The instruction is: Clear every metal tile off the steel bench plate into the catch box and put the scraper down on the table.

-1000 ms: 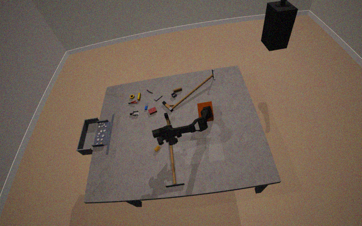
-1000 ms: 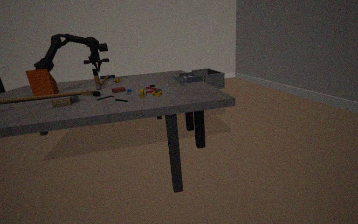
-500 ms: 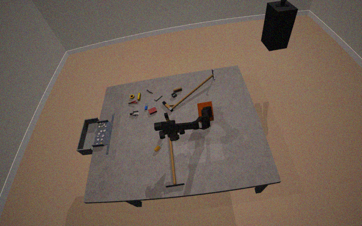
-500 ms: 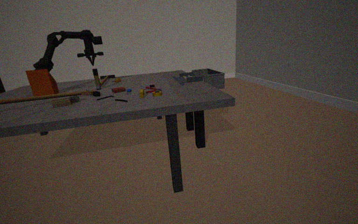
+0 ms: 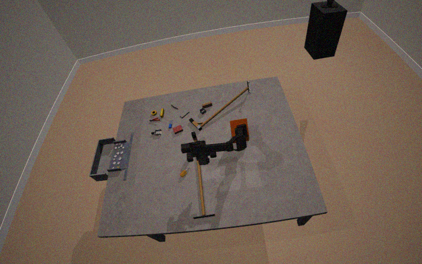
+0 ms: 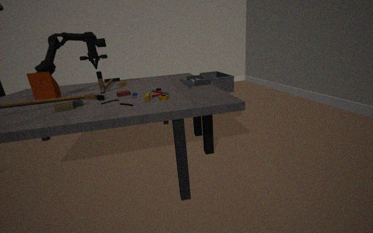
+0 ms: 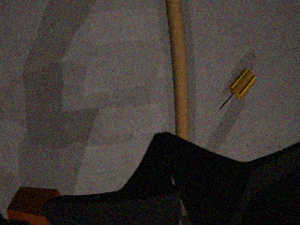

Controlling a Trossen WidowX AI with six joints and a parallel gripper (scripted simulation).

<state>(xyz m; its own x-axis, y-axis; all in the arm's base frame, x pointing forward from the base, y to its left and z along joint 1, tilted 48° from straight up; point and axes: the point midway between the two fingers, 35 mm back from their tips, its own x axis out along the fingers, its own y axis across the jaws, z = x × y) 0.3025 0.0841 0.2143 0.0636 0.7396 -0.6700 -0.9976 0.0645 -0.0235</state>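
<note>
Now: the long scraper 9 cm below my gripper tip, 6 cm ahead of it and 3 cm to the left of it. From my gripper tip the other things lie so: blue piece 51 cm to the right, 25 cm ahead, 14 cm below; yellow screwdriver 17 cm ahead, 13 cm below, 1 cm to the right; red block 42 cm to the right, 19 cm ahead, 14 cm below.
</note>
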